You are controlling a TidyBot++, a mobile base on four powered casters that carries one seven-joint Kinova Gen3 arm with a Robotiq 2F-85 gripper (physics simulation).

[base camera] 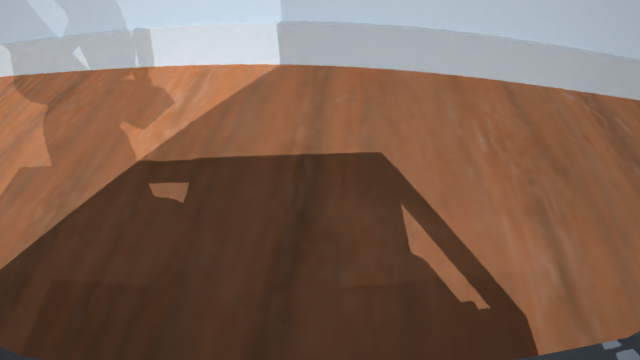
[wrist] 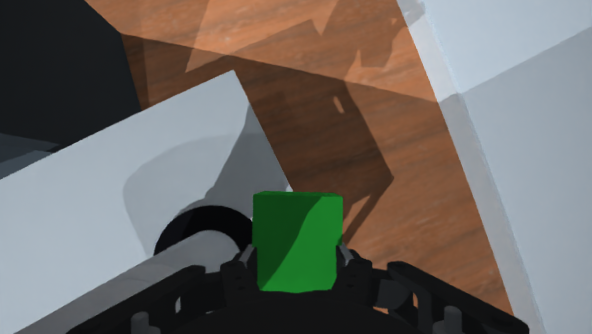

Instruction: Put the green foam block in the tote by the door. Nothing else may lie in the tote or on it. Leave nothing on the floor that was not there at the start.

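Pixels of known places: gripper, fingertip midpoint: [wrist: 296, 257]; arm's base, link origin: [wrist: 209, 262].
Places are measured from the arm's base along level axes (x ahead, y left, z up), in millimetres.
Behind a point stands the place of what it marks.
The green foam block [wrist: 298, 242] @(y 14, x 136, z 179 mm) shows in the wrist view at the lower middle, between the two fingers. My gripper [wrist: 296, 257] @(y 2, x 129, z 168 mm) is shut on it and holds it up beside the robot's own base, above the floor. The block is partly lit and partly in shadow. The gripper does not show in the base camera view, though shadows of the robot do. The tote and the door do not show in either view.
A pale wall [base camera: 450, 30] @(y -251, x 708, z -306 mm) [wrist: 545, 125] @(y -91, x 732, z -123 mm) with a skirting board [base camera: 400, 47] @(y -160, x 710, z -347 mm) crosses ahead of the base. The wooden floor [base camera: 450, 150] @(y -196, x 476, z -396 mm) [wrist: 420, 150] @(y -47, x 601, z -396 mm) lies between. My white base top [wrist: 75, 165] is at left in the wrist view, with a dark object [wrist: 55, 65] @(y 471, x -168, z -109 mm) behind it.
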